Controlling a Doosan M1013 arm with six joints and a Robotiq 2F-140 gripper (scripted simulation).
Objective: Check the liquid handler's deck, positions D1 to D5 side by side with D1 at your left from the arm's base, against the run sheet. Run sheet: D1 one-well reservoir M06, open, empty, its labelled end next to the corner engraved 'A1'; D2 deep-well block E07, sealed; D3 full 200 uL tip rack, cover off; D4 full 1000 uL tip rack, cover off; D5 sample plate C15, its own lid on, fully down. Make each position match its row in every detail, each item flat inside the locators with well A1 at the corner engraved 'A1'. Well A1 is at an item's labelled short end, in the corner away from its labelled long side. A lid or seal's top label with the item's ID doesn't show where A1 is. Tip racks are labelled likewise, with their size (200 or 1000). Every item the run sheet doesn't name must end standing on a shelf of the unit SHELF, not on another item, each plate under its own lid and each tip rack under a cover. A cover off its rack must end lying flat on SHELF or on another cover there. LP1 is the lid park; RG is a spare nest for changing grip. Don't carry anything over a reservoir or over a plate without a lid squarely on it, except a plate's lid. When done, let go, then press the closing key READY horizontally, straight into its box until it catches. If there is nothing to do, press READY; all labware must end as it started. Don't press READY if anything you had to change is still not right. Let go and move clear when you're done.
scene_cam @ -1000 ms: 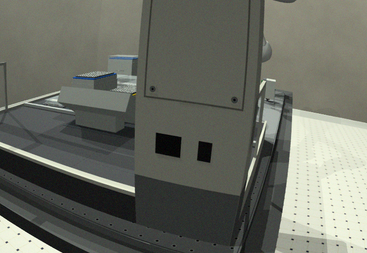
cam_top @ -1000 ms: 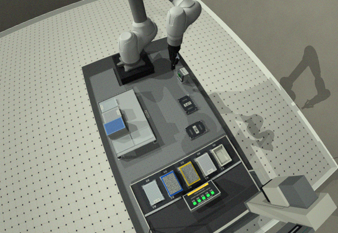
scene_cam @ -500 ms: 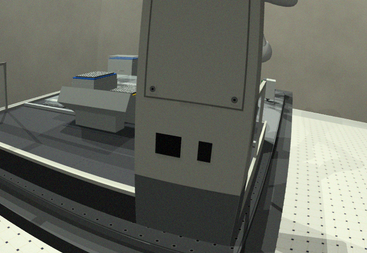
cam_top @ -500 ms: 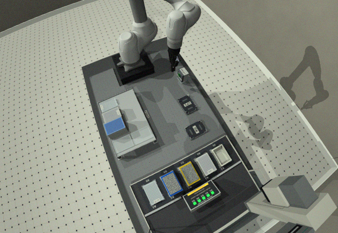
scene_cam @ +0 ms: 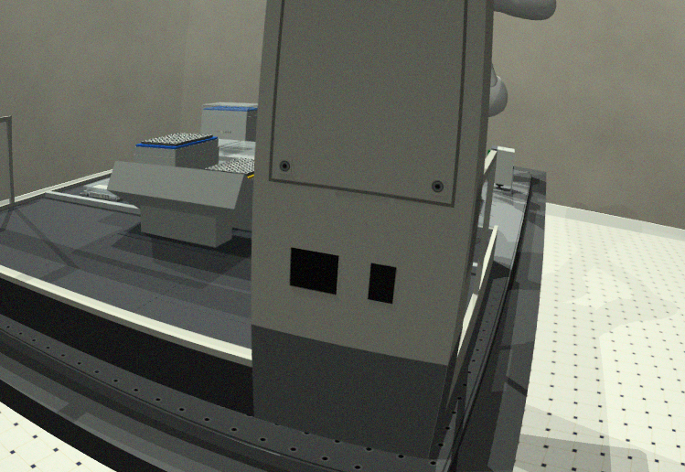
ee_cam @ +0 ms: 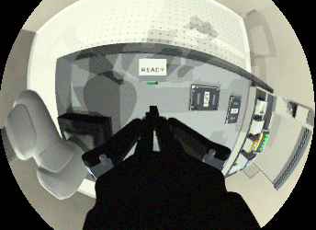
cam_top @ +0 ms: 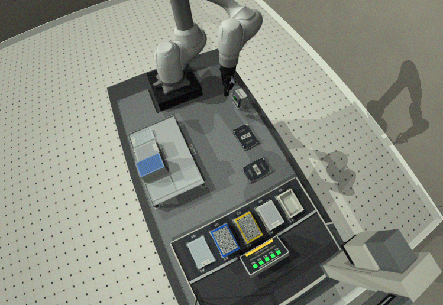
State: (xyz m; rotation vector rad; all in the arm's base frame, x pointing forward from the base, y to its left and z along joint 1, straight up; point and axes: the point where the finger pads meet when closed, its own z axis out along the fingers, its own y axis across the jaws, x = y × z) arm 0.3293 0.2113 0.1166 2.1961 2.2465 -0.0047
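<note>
My hand is 8 cm to the right of the ready key box and 11 cm above it. From my hand the other things lie so: one-well reservoir: 67 cm ahead, 12 cm below; then shelf unit: 15 cm ahead, 46 cm to the right, 12 cm below; then spare nest: 43 cm ahead, 4 cm to the right, 18 cm below.
</note>
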